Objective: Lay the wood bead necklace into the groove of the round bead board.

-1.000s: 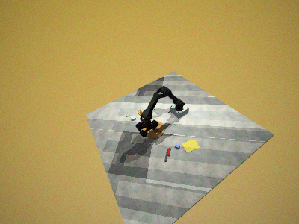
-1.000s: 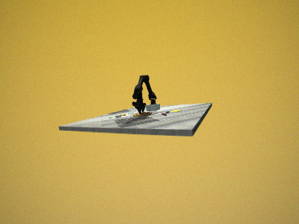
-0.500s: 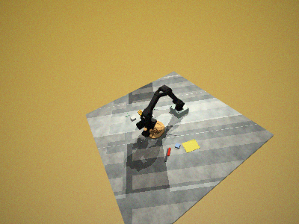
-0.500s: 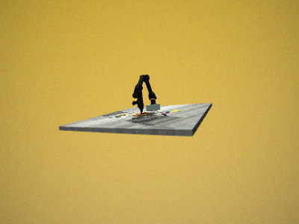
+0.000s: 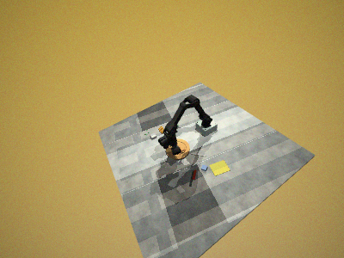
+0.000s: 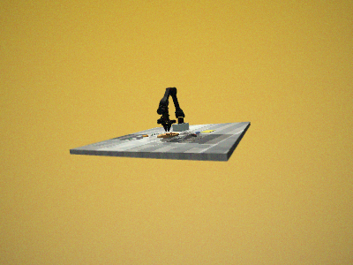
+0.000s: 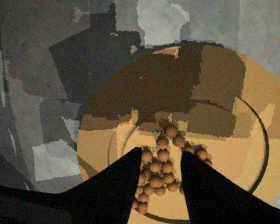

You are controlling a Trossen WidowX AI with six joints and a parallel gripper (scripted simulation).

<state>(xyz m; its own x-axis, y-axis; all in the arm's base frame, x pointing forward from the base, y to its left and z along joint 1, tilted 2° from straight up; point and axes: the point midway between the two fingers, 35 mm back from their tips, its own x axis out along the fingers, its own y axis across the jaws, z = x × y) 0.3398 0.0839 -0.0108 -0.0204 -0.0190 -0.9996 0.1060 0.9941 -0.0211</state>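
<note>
My gripper tip is 3 cm past the round bead board, 2 cm to the left of it and 3 cm above it. Also, from my gripper tip: thin grey stick: 16 cm behind, 10 cm to the left, 4 cm below; red-handled tool: 3 cm behind, 25 cm to the left, 4 cm below; small blue block: 14 cm behind, 22 cm to the left, 3 cm below.
</note>
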